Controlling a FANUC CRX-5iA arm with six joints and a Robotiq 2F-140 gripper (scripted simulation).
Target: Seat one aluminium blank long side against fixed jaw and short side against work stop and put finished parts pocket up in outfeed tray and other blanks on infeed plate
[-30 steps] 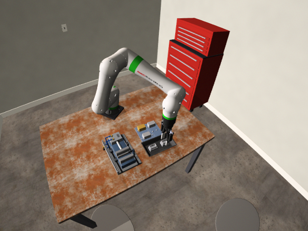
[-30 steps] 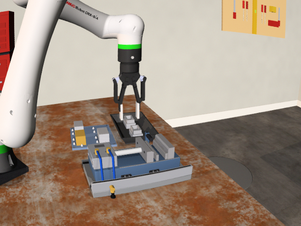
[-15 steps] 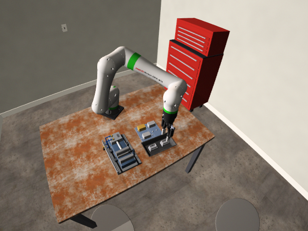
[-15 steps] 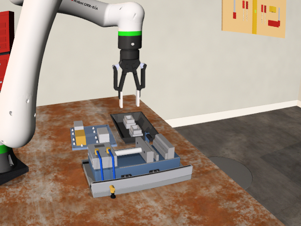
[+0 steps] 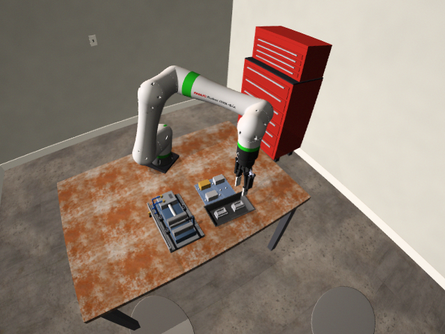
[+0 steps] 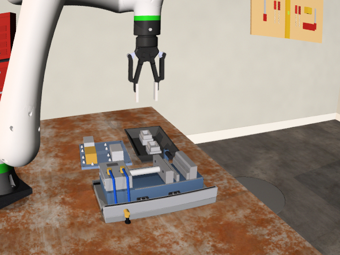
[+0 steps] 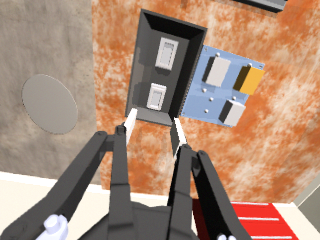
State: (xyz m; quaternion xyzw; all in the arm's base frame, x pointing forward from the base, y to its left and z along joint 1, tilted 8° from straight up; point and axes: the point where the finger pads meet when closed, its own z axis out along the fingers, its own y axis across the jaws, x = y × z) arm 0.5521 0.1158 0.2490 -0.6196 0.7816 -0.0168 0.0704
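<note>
Right now the brass blank is 23 cm behind my hand, 17 cm below it and 5 cm to the right of it. The rest, counted from my hand: vise 31 cm to the right, 16 cm below, 14 cm behind.
</note>
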